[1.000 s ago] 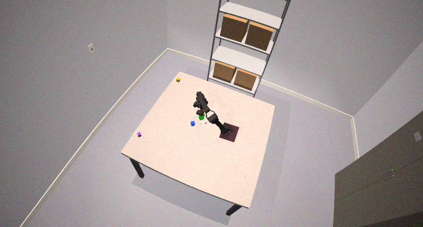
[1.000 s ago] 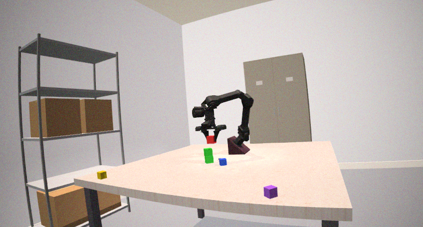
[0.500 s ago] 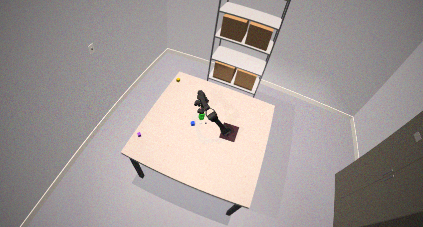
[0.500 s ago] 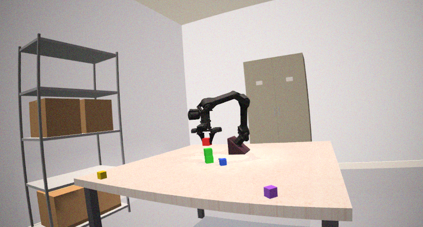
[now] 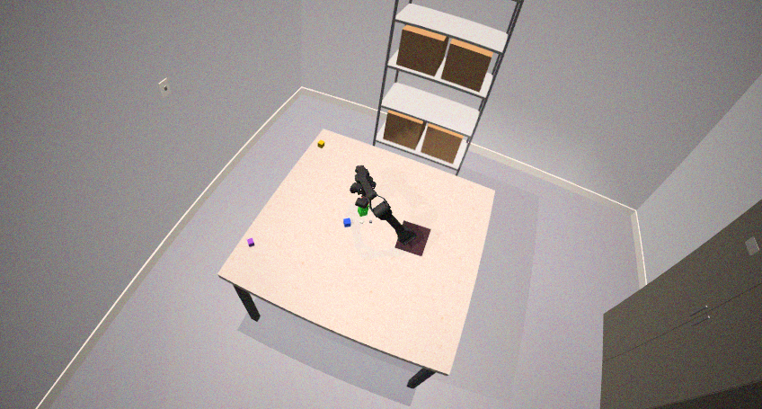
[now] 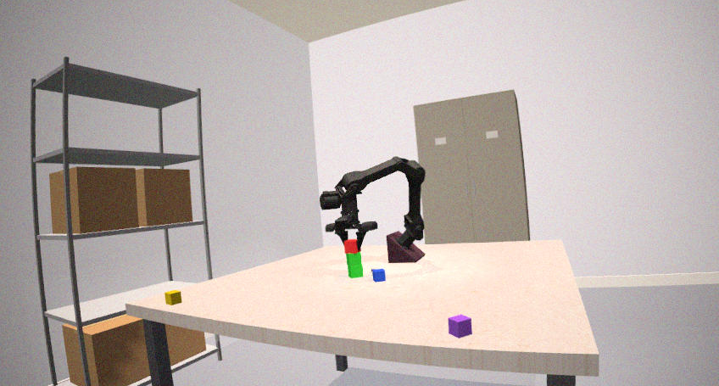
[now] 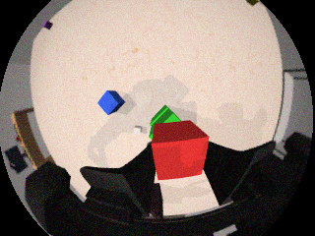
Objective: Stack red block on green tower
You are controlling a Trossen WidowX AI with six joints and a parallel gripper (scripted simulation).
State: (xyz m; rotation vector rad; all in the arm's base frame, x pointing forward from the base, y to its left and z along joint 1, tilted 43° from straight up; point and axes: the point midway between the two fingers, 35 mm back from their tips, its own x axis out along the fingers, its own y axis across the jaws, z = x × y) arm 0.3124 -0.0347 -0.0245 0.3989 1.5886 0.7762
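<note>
Right now the red block is 10 mm above my gripper tip. The rest, counted from my gripper tip: blue block: 130 mm to the left, 80 mm below, 40 mm ahead; yellow block: 530 mm ahead, 330 mm to the right, 80 mm below; purple block: 540 mm to the left, 410 mm ahead, 80 mm below.
</note>
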